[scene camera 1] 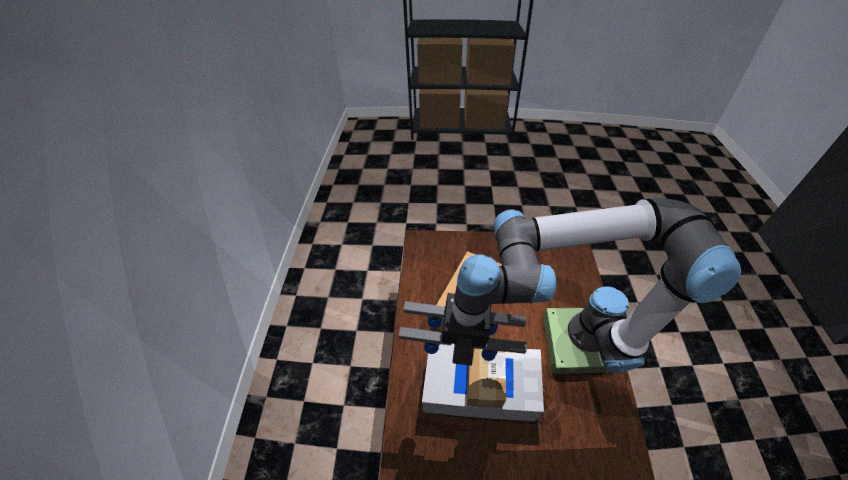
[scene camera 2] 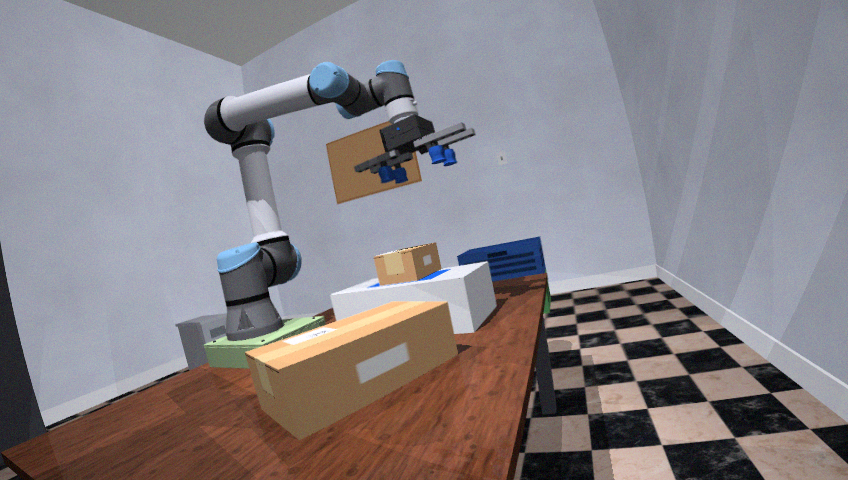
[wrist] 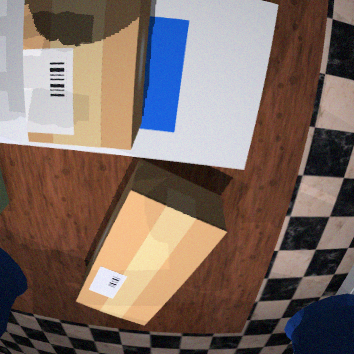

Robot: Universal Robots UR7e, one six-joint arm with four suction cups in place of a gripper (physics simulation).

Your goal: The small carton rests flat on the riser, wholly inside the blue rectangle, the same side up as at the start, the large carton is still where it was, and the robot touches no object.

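The small carton rests flat on the white riser, labelled face up. Blue of the rectangle shows on both long sides of it. In scene camera 1 its front lower edge appears to reach past the rectangle's front edge; its far edge is hard to judge. The large carton lies on the table, apart from the riser. My gripper is open, its cups hanging in the air well above both cartons, touching nothing.
The wooden table carries the green base plate of my arm. A blue crate stands beyond the riser. A grey box stands behind the base. A shelf rack with boxes stands far back.
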